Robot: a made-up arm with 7 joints.
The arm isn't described. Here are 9 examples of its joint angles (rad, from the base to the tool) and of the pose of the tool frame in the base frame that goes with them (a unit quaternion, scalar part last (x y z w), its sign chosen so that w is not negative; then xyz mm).
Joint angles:
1: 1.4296 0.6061 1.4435 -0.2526 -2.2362 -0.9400 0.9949
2: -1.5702 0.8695 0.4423 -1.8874 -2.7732 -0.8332 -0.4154
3: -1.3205 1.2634 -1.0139 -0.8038 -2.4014 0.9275 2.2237
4: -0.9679 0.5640 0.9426 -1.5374 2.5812 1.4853 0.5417
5: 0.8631 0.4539 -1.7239 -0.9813 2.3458 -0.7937 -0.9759
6: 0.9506 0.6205 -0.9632 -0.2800 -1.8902 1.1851 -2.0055
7: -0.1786 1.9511 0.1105 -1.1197 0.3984 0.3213 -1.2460
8: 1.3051 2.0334 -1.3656 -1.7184 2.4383 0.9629 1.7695
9: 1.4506 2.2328 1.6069 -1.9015 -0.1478 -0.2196 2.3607
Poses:
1: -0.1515 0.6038 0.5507 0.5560 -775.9 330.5 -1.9
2: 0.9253 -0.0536 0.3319 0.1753 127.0 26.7 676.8
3: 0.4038 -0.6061 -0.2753 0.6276 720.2 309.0 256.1
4: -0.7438 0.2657 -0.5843 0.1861 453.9 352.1 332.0
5: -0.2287 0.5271 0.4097 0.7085 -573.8 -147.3 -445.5
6: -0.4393 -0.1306 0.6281 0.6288 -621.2 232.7 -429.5
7: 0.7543 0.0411 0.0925 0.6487 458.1 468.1 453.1
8: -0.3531 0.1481 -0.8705 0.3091 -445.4 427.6 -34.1
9: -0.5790 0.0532 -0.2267 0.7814 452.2 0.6 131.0
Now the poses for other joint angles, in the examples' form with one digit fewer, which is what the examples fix.
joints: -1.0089 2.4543 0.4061 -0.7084 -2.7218 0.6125 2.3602
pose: 0.696 -0.643 0.223 0.230 -190 380 784
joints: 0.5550 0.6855 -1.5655 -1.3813 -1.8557 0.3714 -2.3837
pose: -0.645 0.407 0.525 0.378 -323 -173 -499
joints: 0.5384 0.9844 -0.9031 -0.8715 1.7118 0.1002 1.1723
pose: -0.432 -0.046 0.860 0.266 -149 408 -581
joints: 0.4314 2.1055 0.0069 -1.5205 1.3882 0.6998 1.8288
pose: -0.549 -0.229 0.638 0.489 509 421 58
